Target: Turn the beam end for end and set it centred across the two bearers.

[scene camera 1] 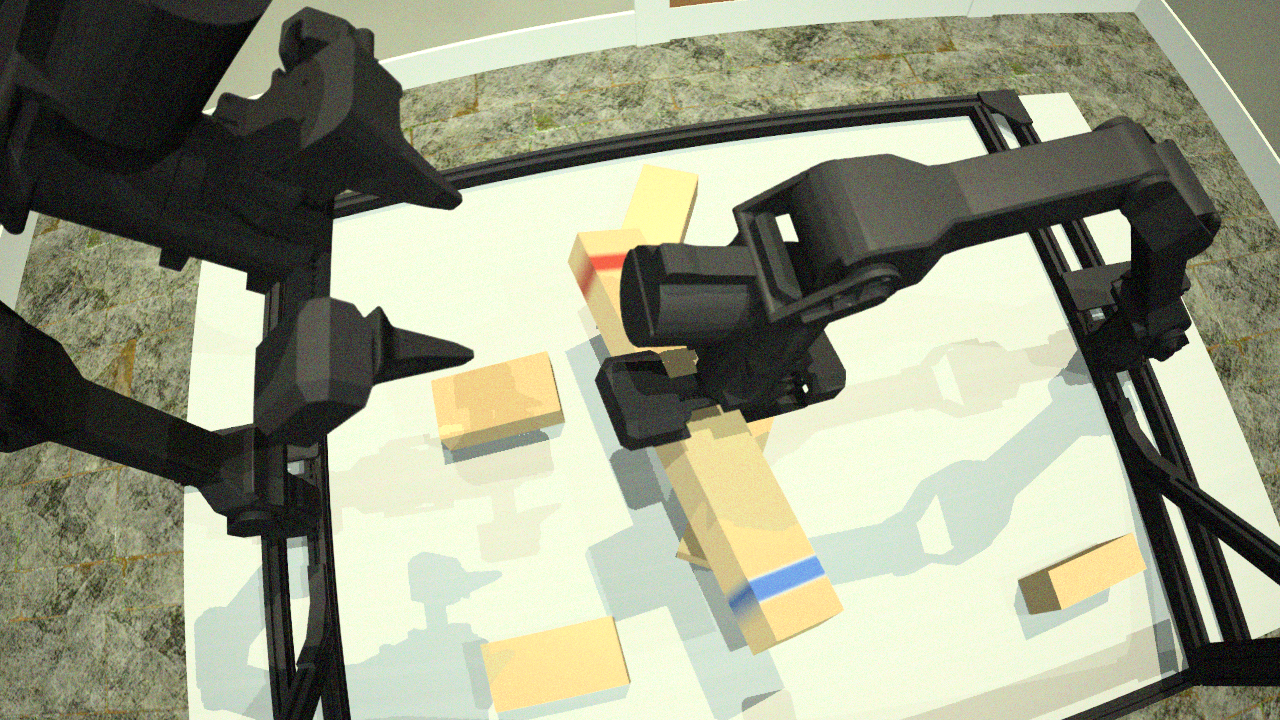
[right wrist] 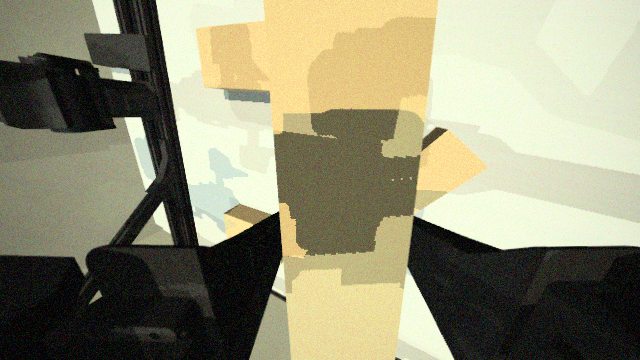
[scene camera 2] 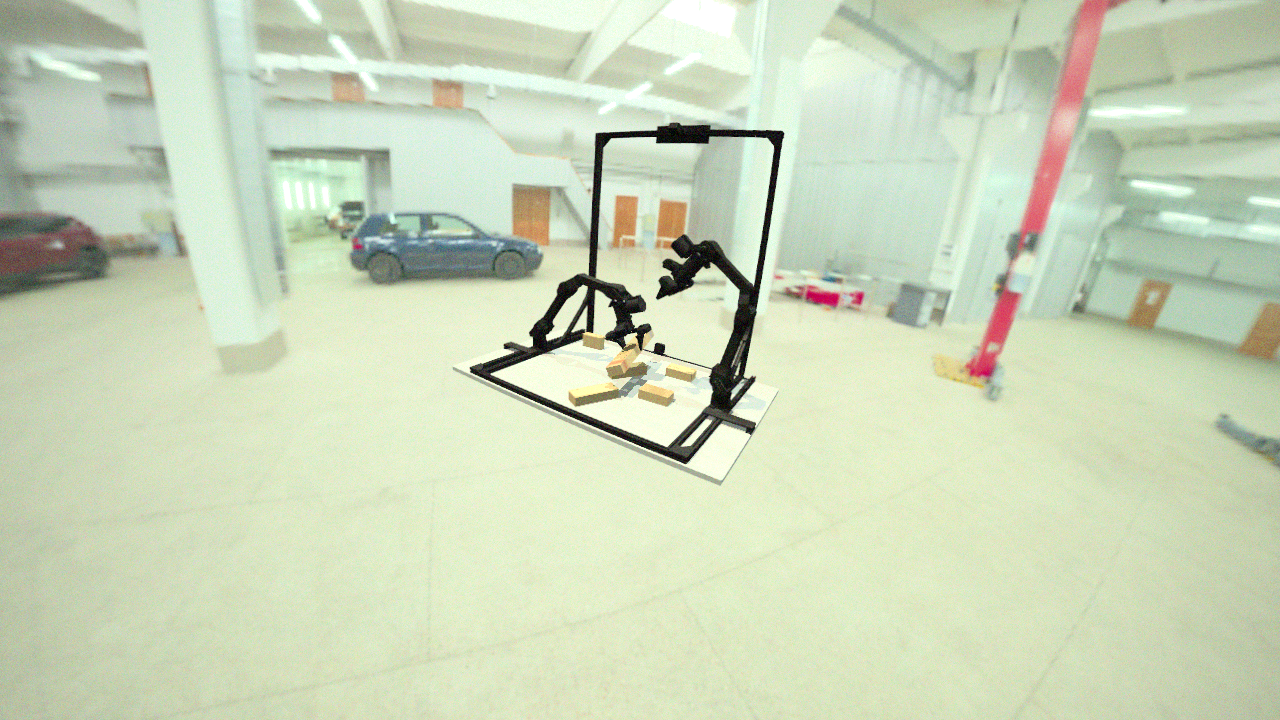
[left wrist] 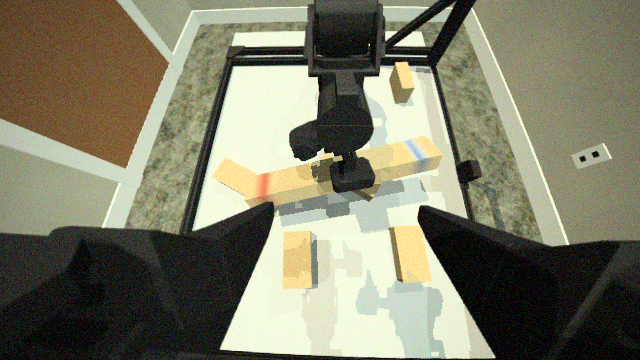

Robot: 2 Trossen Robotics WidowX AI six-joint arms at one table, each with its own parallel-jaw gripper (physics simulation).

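The long wooden beam has a red band near its upper end and a blue band near its lower end in scene camera 1. My right gripper is shut on the beam's middle, with its shadow offset on the table. Two parallel blocks at the left, apparently the bearers, are a farther one and a nearer one. My left gripper is open and empty, above the table near the farther block.
A loose block lies by the beam's red end. Another block is partly hidden beneath the beam. A small block lies at the right in scene camera 1. A black frame surrounds the work area.
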